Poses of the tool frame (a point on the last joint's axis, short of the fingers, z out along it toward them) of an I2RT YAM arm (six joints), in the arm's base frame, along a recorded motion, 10 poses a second.
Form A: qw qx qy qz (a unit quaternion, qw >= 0); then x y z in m.
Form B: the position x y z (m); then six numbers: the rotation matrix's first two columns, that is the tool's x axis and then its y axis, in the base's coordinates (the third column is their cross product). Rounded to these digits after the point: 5 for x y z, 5 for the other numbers.
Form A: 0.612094 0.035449 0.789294 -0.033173 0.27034 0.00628 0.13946
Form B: 0.27034 0.00628 0.13946 -0.24817 0.01535 -0.96860 0.09657 0.99529 -0.00897
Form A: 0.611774 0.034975 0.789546 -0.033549 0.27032 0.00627 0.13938
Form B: 0.27032 0.00627 0.13938 -0.24902 0.01418 -0.96840 0.09628 0.99530 -0.01018
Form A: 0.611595 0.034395 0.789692 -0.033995 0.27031 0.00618 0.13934
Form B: 0.27031 0.00618 0.13934 -0.24954 0.01274 -0.96828 0.09591 0.99532 -0.01162
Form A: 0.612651 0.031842 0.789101 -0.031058 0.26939 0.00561 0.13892
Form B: 0.26939 0.00561 0.13892 -0.24729 0.01220 -0.96886 0.08831 0.99604 -0.01000
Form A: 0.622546 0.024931 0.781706 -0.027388 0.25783 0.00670 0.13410
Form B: 0.25783 0.00670 0.13410 -0.22363 0.00488 -0.97466 0.07308 0.99726 -0.01178
